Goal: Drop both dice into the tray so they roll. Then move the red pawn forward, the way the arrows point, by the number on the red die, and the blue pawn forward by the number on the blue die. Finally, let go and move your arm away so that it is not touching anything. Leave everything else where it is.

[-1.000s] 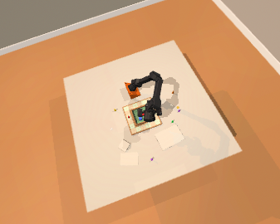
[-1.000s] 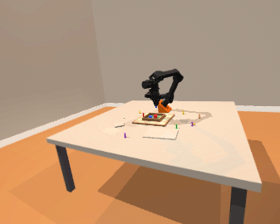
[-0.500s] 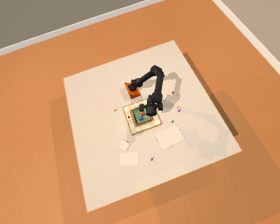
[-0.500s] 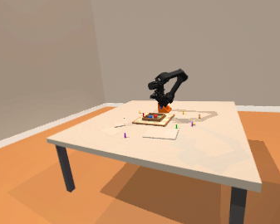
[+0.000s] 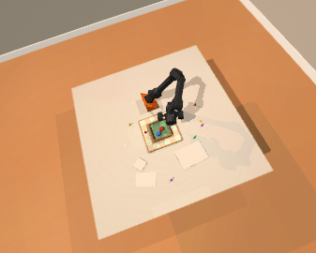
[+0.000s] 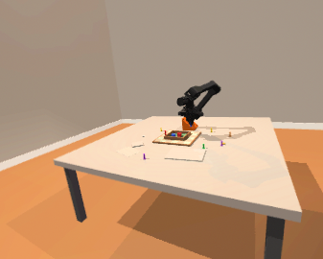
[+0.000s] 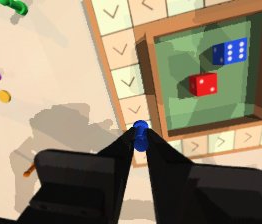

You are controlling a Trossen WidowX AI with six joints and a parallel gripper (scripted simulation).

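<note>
Right now my gripper tip is 100 mm to the left of the green tray and 90 mm above it. Also, from my gripper tip: blue pawn 10 mm above; green pawn 190 mm ahead, 110 mm to the left, 80 mm below; red pawn 30 mm behind, 210 mm to the right, 70 mm below.
</note>
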